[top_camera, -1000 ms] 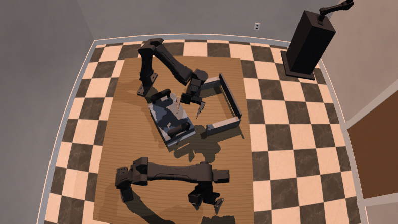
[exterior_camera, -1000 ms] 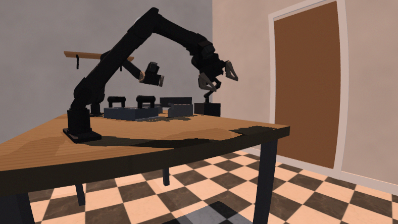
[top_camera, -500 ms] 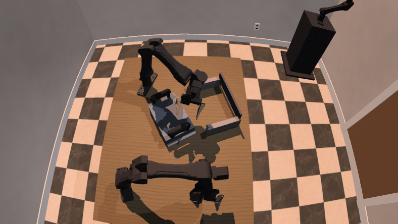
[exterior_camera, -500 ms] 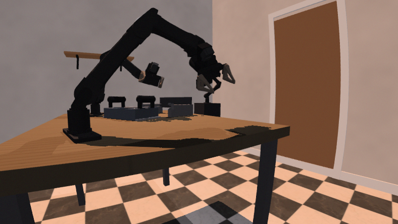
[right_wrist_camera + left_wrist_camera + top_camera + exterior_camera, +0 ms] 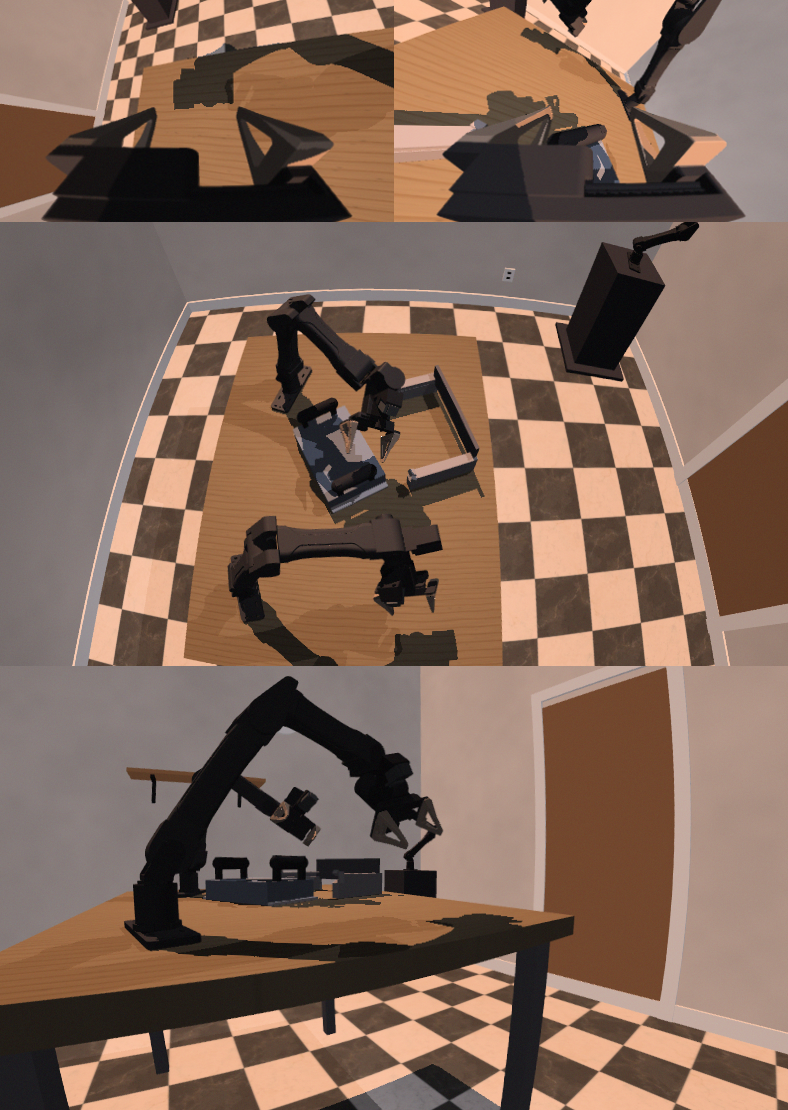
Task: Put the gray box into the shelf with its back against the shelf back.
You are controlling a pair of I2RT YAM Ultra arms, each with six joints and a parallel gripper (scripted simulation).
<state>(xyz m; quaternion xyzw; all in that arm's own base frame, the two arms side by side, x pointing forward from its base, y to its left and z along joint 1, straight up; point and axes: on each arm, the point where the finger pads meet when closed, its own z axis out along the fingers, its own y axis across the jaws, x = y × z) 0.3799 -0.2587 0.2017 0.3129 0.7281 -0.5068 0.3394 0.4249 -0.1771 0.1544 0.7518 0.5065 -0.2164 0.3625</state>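
The gray box is 45 cm to the left of my right hand, 25 cm behind it and 10 cm below it. Round my right hand: shelf back wall 61 cm to the left, 8 cm ahead, 7 cm below.
Right now my left hand is 100 mm past the gray box, 80 mm to the right of it and 150 mm above it. From my left hand the other things lie so: shelf back wall (230 mm ahead, 230 mm to the left, 120 mm below).
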